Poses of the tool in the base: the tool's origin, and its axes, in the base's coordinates. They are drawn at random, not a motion.
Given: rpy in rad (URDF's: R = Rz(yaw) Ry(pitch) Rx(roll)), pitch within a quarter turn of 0, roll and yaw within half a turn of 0; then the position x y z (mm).
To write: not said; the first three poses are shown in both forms.
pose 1, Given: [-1.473, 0.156, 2.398, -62, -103, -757]
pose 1, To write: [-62, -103, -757, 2.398, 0.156, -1.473]
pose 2, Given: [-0.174, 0.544, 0.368, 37, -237, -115]
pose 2, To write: [37, -237, -115, 0.368, 0.544, -0.174]
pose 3, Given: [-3.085, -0.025, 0.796, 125, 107, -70]
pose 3, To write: [125, 107, -70, 0.796, -0.025, -3.085]
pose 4, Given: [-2.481, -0.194, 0.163, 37, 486, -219]
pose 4, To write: [37, 486, -219, 0.163, -0.194, -2.481]
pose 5, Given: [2.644, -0.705, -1.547, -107, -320, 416]
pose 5, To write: [-107, -320, 416, -1.547, -0.705, 2.644]
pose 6, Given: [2.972, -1.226, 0.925, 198, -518, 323]
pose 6, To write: [198, -518, 323, 0.925, -1.226, 2.972]
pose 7, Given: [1.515, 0.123, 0.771, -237, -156, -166]
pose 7, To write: [-237, -156, -166, 0.771, 0.123, 1.515]
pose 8, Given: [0.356, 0.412, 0.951, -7, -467, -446]
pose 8, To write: [-7, -467, -446, 0.951, 0.412, 0.356]
